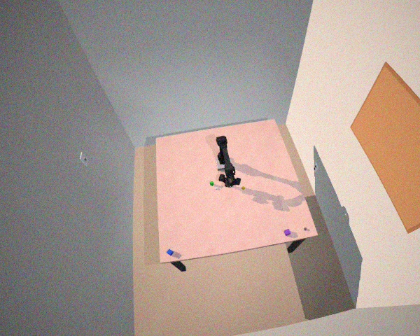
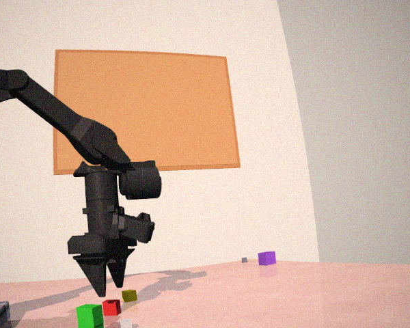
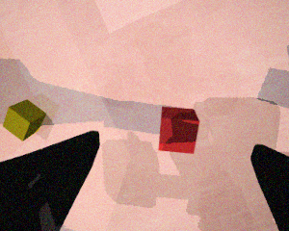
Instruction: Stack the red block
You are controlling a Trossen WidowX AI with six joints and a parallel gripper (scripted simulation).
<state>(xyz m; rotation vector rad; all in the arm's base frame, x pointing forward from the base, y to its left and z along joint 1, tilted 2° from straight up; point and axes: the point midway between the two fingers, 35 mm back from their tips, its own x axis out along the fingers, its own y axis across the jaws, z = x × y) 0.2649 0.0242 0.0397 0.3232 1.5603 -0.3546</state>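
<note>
My gripper tip is 3 cm above the red block. From my gripper tip the other things lie so: yellow block: 4 cm ahead, 11 cm to the left, 3 cm below; then purple block: 51 cm ahead, 38 cm to the left, 2 cm below; then small white block: 12 cm to the right, 3 cm below.
</note>
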